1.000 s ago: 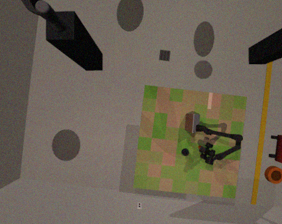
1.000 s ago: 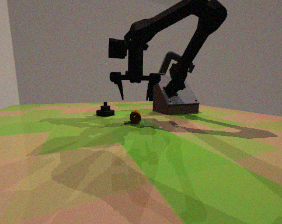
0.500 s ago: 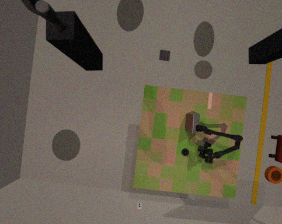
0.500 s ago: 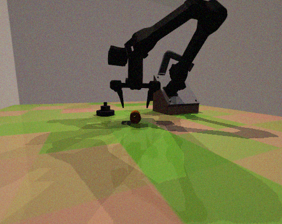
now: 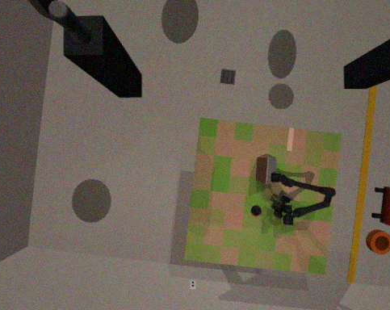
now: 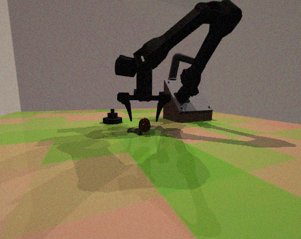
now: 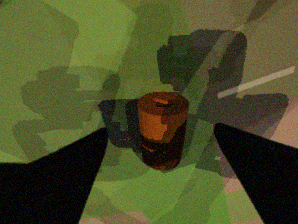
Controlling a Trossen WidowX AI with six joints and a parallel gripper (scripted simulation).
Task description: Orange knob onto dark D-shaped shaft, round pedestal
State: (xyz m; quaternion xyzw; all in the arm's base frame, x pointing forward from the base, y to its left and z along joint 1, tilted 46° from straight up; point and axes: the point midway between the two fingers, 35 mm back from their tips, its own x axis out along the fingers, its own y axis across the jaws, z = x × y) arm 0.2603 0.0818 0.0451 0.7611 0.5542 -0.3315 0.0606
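The orange knob is 10 mm to the left of my gripper tip and 10 mm below it. Round my gripper tip: dark pedestal (190 mm to the right, 60 mm ahead).
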